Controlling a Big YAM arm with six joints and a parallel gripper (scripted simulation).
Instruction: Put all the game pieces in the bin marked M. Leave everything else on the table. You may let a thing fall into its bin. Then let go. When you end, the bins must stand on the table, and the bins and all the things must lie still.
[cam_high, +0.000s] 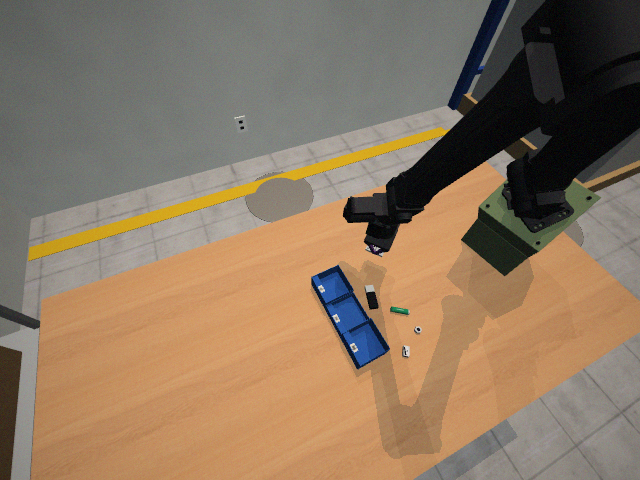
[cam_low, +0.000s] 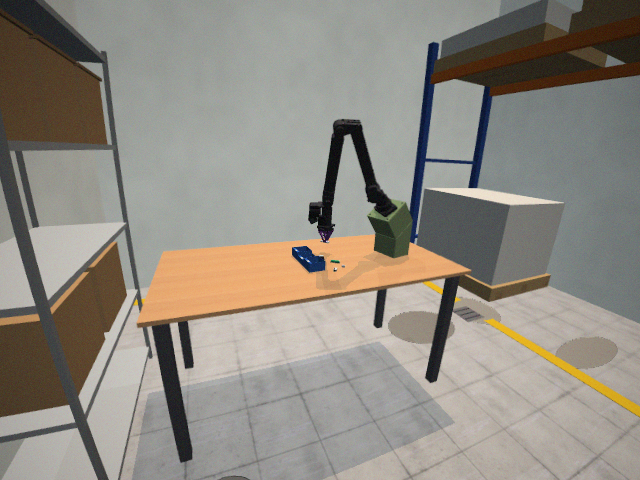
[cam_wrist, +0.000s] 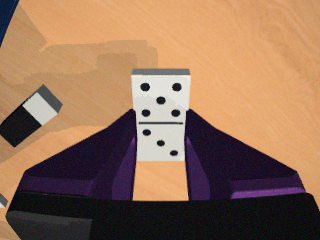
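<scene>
Now: the white domino right at my hand. Round my hand: green cylinder 1 cm behind, 16 cm to the left, 6 cm below; then blue bin 13 cm ahead, 14 cm to the left, 5 cm below; then grey nut 4 cm behind, 22 cm to the left, 7 cm below.
</scene>
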